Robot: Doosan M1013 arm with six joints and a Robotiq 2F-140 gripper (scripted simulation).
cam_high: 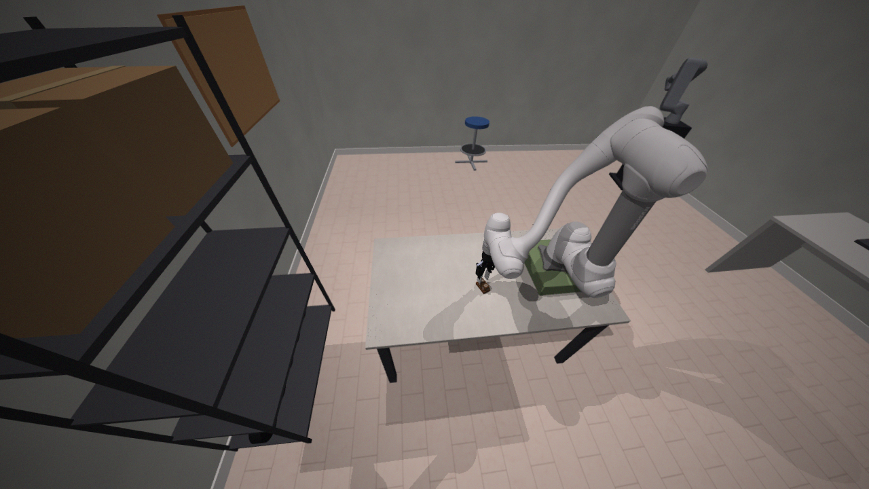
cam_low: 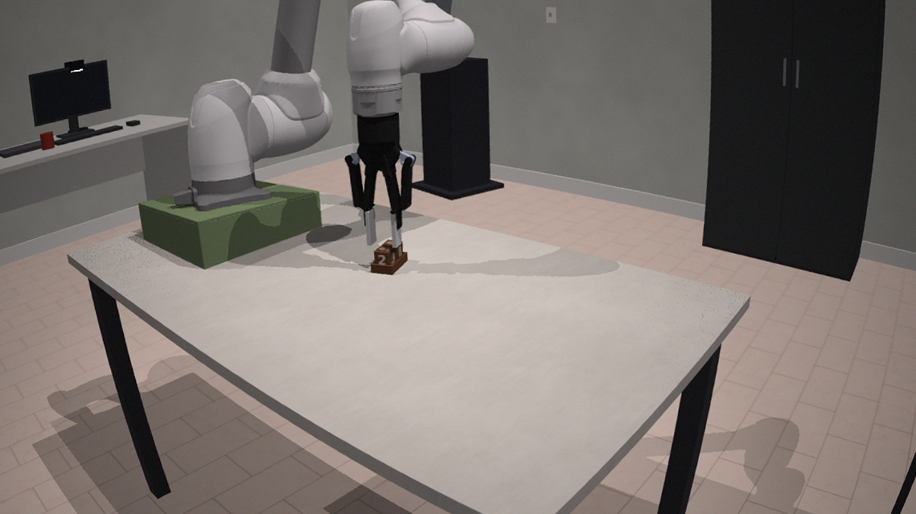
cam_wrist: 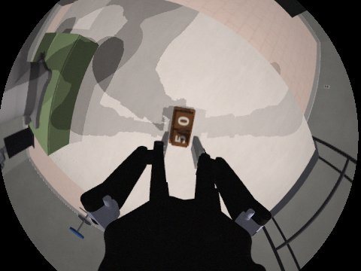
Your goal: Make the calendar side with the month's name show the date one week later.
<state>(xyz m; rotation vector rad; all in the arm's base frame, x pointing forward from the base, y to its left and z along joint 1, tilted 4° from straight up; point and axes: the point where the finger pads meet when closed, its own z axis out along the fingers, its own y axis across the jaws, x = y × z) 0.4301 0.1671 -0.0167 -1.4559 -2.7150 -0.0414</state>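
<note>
My gripper is now 6 cm above the brown cube. From my hand the other things lie so: brown tray 1 cm behind, 1 cm to the left, 7 cm below.
</note>
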